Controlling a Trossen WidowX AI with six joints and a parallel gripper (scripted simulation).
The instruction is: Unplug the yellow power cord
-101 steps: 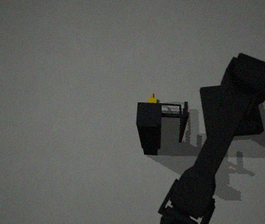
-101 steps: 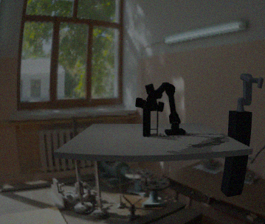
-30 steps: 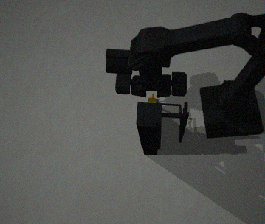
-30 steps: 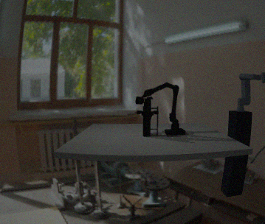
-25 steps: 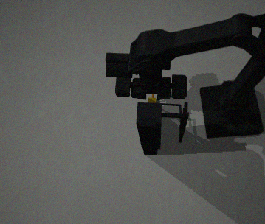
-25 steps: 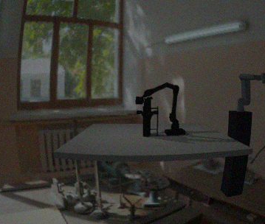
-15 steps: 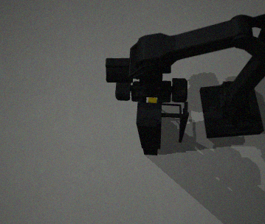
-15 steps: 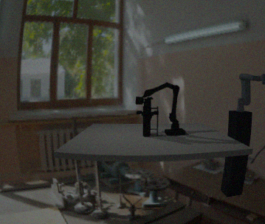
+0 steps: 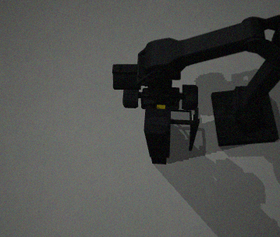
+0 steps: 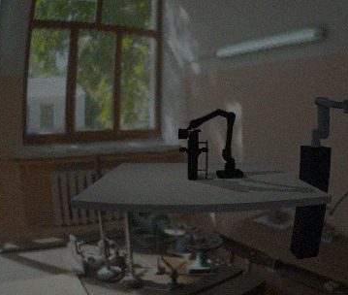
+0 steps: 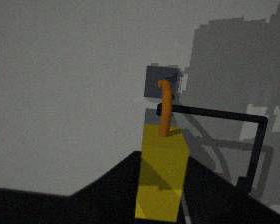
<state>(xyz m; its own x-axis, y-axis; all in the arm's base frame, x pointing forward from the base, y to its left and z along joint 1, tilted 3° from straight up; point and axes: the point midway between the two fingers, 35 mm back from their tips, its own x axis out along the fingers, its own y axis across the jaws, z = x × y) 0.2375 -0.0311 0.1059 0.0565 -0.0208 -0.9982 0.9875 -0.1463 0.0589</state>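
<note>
Now: the yellow plug 3 cm to the left of my gripper tip.
</note>
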